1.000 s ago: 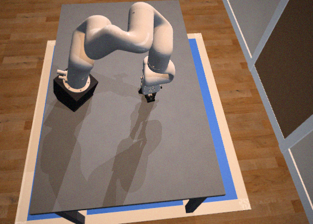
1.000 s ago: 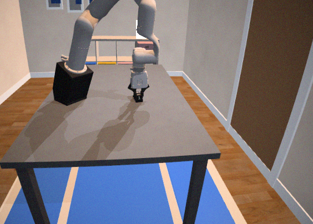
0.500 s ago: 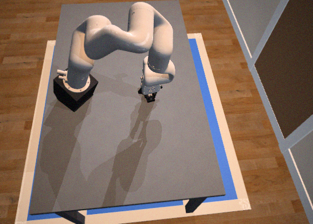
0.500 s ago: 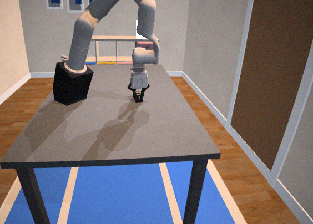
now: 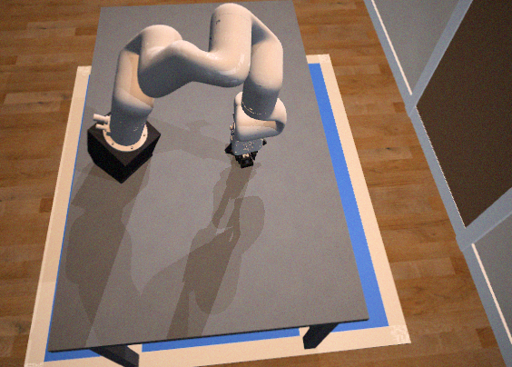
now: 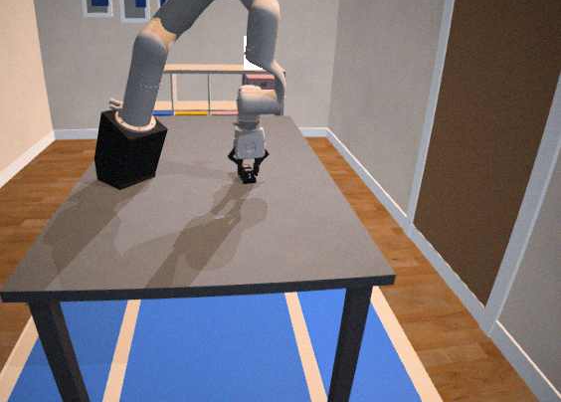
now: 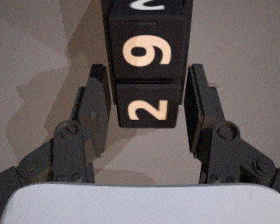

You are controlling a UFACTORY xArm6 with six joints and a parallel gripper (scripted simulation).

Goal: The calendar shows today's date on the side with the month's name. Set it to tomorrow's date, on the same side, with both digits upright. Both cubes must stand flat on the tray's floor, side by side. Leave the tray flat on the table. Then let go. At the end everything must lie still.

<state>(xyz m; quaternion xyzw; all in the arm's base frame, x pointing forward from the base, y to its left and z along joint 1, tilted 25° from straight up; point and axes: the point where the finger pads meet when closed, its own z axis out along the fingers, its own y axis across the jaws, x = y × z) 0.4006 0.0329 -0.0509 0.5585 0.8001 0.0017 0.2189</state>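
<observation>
The dark tray is 10 mm behind my hand, 20 mm to the left of it and 30 mm below it.
</observation>
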